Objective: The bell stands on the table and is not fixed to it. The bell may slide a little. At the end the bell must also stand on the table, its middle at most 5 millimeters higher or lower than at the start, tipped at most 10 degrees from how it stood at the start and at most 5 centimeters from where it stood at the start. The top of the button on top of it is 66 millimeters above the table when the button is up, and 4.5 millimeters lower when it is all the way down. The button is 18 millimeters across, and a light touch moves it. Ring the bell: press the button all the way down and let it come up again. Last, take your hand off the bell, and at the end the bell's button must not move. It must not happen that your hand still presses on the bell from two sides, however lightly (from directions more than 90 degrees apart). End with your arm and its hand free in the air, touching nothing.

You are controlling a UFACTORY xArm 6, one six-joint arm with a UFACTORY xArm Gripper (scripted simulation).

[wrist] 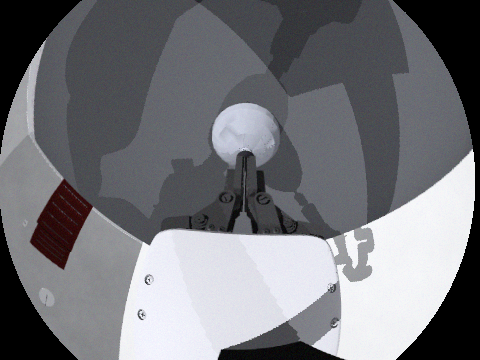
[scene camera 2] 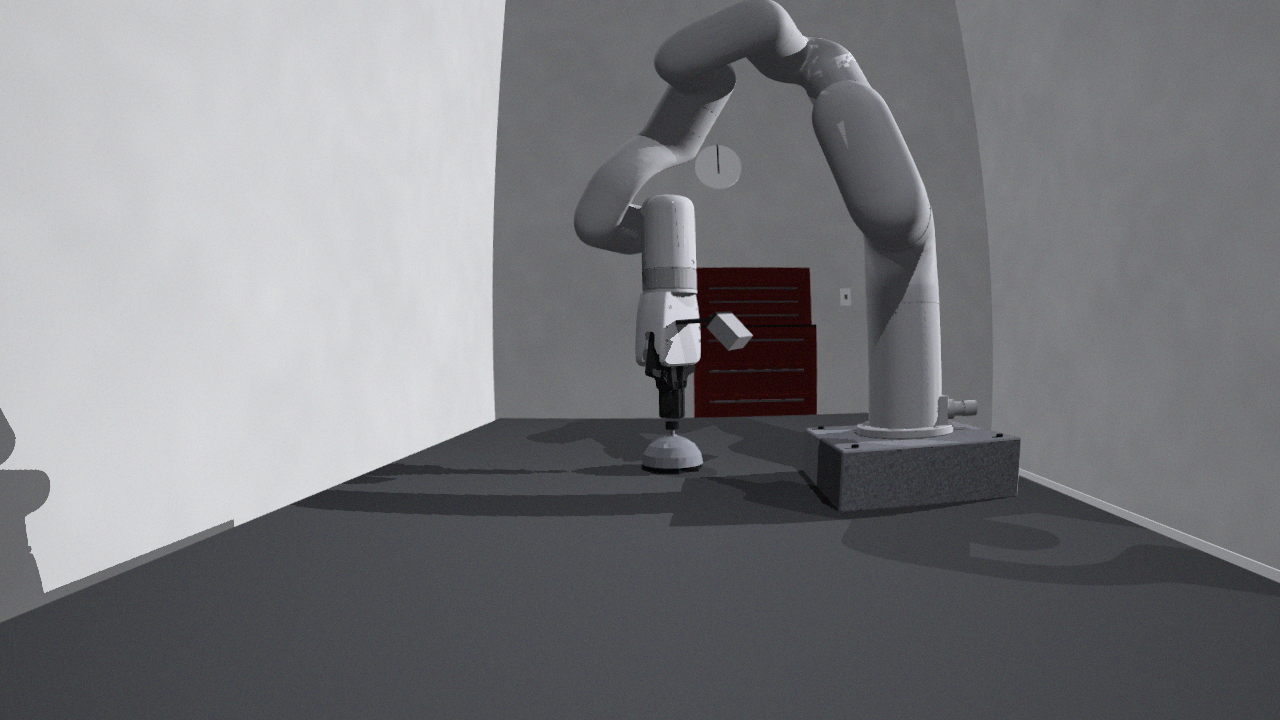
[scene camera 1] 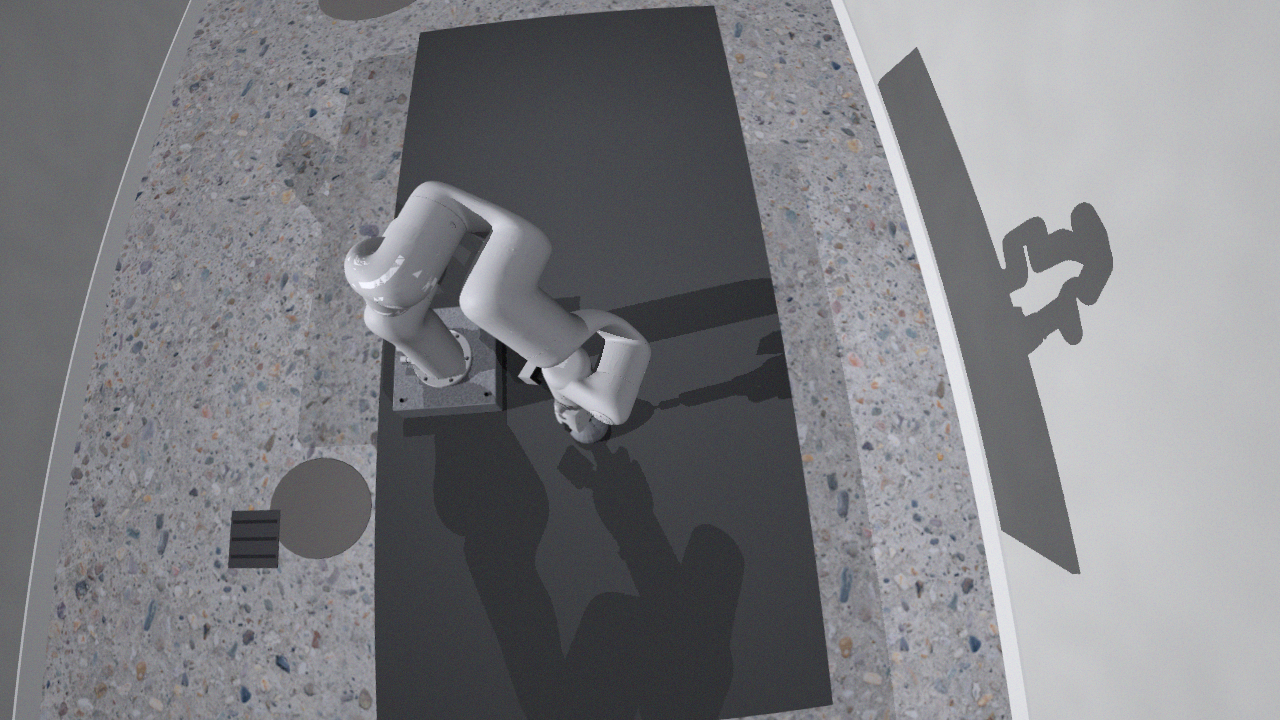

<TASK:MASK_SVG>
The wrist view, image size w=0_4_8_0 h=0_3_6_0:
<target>my gripper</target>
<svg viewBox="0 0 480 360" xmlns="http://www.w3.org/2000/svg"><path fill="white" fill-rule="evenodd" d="M237 155L235 169L227 169L224 191L217 195L216 200L193 216L165 218L161 223L160 233L155 236L149 247L140 275L135 304L134 347L136 360L346 360L337 357L341 332L341 291L335 257L329 243L324 239L324 230L318 224L299 220L294 221L289 215L274 205L271 195L265 191L264 172L256 170L256 156L247 157L244 212L247 212L247 216L251 219L252 232L254 234L231 233L233 232L235 219L243 211L245 157Z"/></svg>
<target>bell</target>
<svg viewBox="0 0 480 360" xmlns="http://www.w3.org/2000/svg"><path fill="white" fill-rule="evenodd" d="M248 101L222 110L214 122L212 131L212 142L217 154L234 167L236 165L236 156L243 155L245 157L245 172L247 157L256 156L256 167L259 167L274 156L280 144L280 129L273 114L267 109L251 104Z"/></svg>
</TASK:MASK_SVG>
